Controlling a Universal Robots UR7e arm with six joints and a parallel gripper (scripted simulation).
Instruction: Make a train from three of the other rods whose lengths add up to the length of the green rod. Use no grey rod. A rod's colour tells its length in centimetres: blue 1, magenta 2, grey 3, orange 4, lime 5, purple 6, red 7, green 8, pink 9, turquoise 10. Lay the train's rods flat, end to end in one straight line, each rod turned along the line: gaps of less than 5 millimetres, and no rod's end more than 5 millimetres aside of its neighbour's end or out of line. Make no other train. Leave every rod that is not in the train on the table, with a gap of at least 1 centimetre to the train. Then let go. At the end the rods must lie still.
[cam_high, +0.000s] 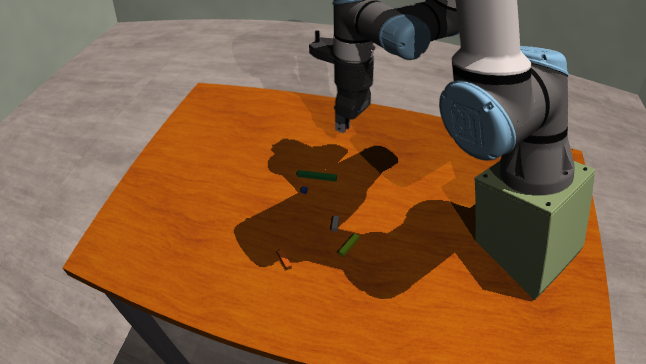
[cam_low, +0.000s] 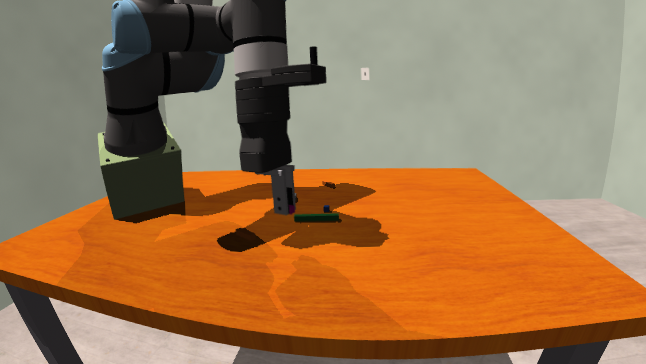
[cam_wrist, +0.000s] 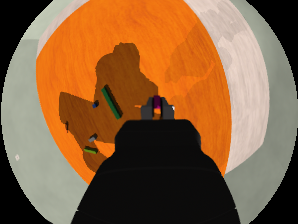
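Right now my hand is 40 mm short of the blue rod, 140 mm to the right of it and 70 mm above it. From my hand the other things lie so: magenta rod 10 mm below; green rod 30 mm ahead, 100 mm to the left, 70 mm below; grey rod 40 mm behind, 210 mm to the left, 70 mm below.
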